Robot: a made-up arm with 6 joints. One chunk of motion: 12 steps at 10 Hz.
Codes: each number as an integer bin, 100 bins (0 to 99) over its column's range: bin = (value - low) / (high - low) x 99, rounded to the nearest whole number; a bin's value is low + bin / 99 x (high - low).
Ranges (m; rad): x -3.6..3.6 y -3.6..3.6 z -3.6..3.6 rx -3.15..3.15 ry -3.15..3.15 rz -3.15..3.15
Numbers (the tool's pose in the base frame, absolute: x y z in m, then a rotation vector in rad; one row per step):
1: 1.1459 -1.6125 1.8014 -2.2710 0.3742 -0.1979
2: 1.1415 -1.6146 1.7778 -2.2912 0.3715 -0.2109
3: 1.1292 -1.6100 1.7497 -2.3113 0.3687 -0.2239
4: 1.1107 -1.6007 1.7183 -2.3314 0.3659 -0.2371
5: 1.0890 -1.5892 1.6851 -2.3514 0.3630 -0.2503
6: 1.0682 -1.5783 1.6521 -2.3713 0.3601 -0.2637
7: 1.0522 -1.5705 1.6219 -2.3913 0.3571 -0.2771
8: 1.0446 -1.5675 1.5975 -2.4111 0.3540 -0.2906
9: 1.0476 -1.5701 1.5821 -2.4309 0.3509 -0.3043
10: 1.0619 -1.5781 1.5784 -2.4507 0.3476 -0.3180
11: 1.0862 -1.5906 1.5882 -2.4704 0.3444 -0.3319
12: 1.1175 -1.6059 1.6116 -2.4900 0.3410 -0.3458
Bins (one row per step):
1: 65 27 74 14 55 46
2: 65 27 74 13 55 46
3: 65 27 74 13 55 46
4: 65 27 73 13 55 46
5: 64 28 73 13 55 46
6: 64 28 72 12 55 45
7: 64 28 72 12 55 45
8: 64 28 71 12 55 45
9: 64 28 71 11 55 45
10: 64 28 71 11 55 45
11: 64 28 71 11 55 44
12: 65 27 72 10 55 44

